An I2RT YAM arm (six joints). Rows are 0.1 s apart.
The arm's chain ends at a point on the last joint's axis. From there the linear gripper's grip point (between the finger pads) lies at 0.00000 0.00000 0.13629 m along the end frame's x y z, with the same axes.
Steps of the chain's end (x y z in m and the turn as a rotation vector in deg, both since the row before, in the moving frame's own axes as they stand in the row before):
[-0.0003 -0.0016 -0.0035 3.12 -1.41 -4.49]
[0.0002 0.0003 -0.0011 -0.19 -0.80 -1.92]
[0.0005 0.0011 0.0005 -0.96 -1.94 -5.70]
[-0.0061 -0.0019 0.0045 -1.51 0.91 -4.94]
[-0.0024 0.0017 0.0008 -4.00 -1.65 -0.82]
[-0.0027 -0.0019 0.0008 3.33 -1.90 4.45]
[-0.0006 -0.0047 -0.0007 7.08 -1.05 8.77]
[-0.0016 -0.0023 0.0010 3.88 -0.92 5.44]
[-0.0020 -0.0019 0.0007 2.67 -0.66 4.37]
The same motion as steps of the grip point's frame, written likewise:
[-0.0039 -0.0089 -0.0037 3.12 -1.41 -4.49]
[-0.0017 0.0008 -0.0011 -0.19 -0.80 -1.92]
[-0.0040 0.0036 0.0004 -0.96 -1.94 -5.70]
[-0.0038 0.0016 0.0044 -1.51 0.91 -4.94]
[-0.0063 0.0112 0.0004 -4.00 -1.65 -0.82]
[-0.0069 -0.0100 0.0005 3.33 -1.90 4.45]
[-0.0018 -0.0216 -0.0018 7.08 -1.05 8.77]
[-0.0033 -0.0116 0.0007 3.88 -0.92 5.44]
[-0.0033 -0.0083 0.0005 2.67 -0.66 4.37]

